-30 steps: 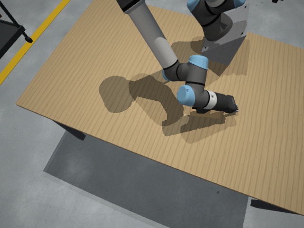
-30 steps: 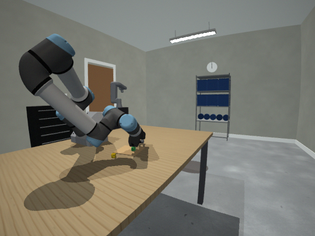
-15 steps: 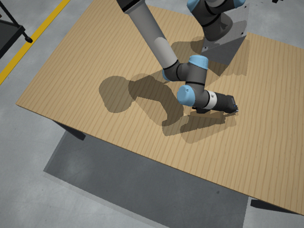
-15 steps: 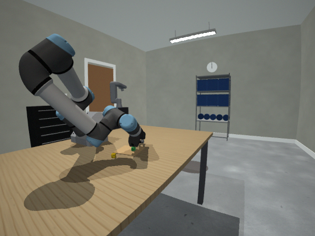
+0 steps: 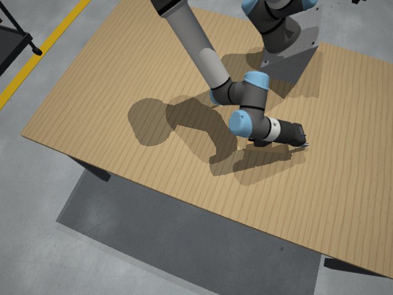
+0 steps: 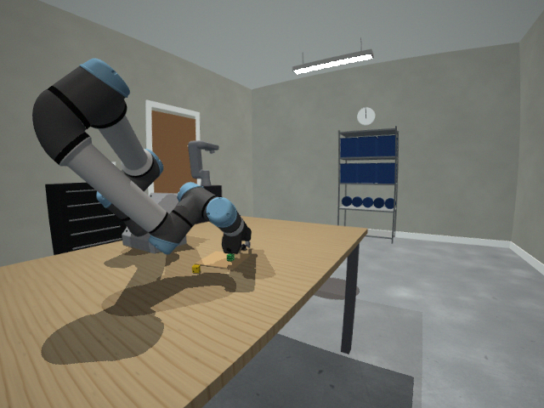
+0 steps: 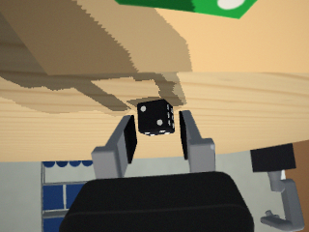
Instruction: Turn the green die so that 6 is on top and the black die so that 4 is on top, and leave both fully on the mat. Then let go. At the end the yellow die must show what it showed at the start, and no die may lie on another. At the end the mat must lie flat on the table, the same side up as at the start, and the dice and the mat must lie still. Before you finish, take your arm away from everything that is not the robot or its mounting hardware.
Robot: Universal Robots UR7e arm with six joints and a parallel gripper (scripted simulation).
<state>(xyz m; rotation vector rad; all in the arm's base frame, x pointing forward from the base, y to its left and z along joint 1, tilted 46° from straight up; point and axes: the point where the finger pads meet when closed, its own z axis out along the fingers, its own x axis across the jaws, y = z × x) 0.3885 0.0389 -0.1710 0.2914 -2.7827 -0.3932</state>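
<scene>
Right now the black die is 1 cm below my hand. The rest, counted from my hand: green die 13 cm to the right, 4 cm ahead, 1 cm below; then yellow die 25 cm to the right, 1 cm below; then tan mat 13 cm to the right, 2 cm below, 1 cm ahead.
</scene>
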